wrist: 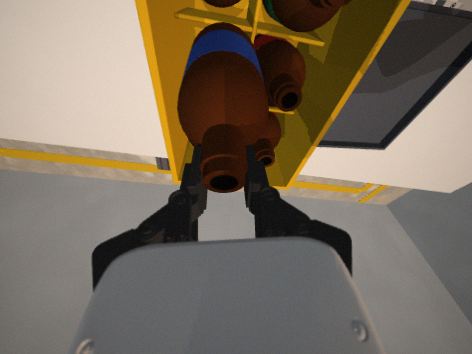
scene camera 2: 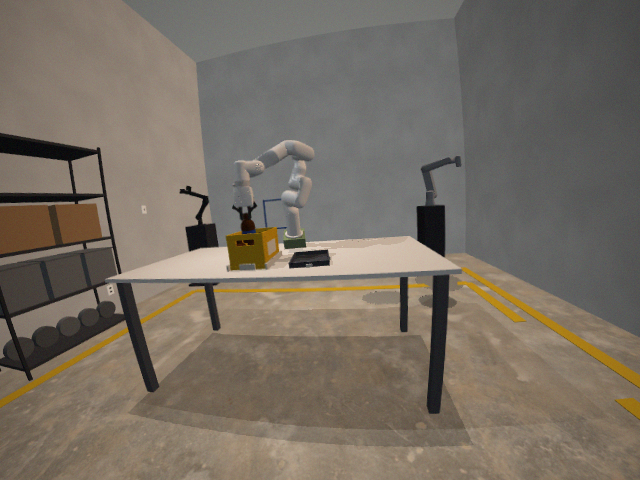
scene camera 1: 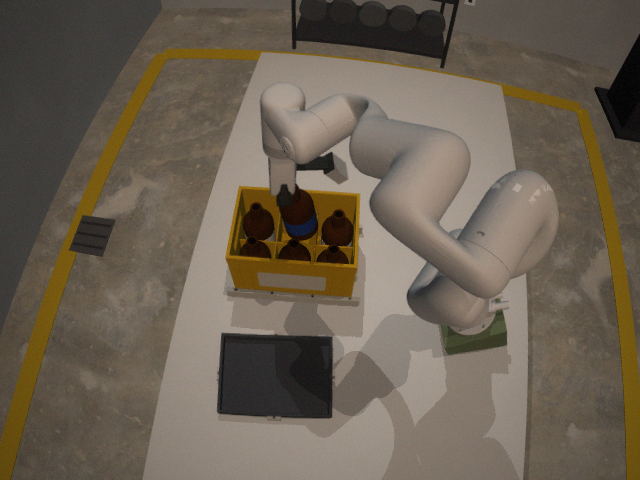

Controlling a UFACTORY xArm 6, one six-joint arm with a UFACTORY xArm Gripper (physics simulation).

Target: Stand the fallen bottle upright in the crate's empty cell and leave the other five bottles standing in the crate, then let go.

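Places are measured from the arm's base along level axes (x right, y ahead, z up), in centimetres.
Where they show: gripper, fingertip midpoint: [wrist: 224,159] [scene camera 2: 245,220] [scene camera 1: 284,197]; arm's base, origin of the base link: [scene camera 2: 294,234].
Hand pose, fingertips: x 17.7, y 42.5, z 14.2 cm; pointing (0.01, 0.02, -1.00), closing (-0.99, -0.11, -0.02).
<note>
Things, the pixels of their top centre, and the offset from my fingertips. "spot": a spot on its surface instead.
- yellow crate, middle of its top: [wrist: 253,102] [scene camera 1: 294,224] [scene camera 2: 253,230] dx -2.7, dy -2.2, dz -6.0 cm
- brown bottle with the blue band, middle of its top: [wrist: 223,174] [scene camera 1: 296,186] [scene camera 2: 246,212] dx +0.3, dy -2.5, dz +3.9 cm
- front row, surface spot: [scene camera 1: 254,249] spot: dx -7.9, dy +6.1, dz -8.4 cm
- dark shallow tray, middle of its top: [scene camera 1: 274,375] [wrist: 389,98] [scene camera 2: 310,255] dx -32.3, dy +0.7, dz -21.0 cm
The yellow crate [scene camera 1: 237,274] [scene camera 2: 246,256] [wrist: 154,75] stands on the table. My gripper [scene camera 1: 285,195] [scene camera 2: 247,214] [wrist: 224,159] is shut on the neck of the brown bottle with the blue band [scene camera 1: 299,212] [scene camera 2: 248,225] [wrist: 224,100]. That bottle is over the back row's middle cell, its top higher than its neighbours and leaning a little in scene camera 1; its base is hidden. Brown bottles stand at the back left [scene camera 1: 257,223] and back right [scene camera 1: 337,229], and three fill the front row [scene camera 1: 254,249] [scene camera 1: 294,251] [scene camera 1: 332,255].
A dark shallow tray [scene camera 1: 276,416] [scene camera 2: 310,264] lies on the table in front of the crate. The arm's green base block [scene camera 1: 476,338] [scene camera 2: 294,242] is to the right. A shelf rack [scene camera 1: 294,25] [scene camera 2: 103,196] stands on the floor beyond the table.
</note>
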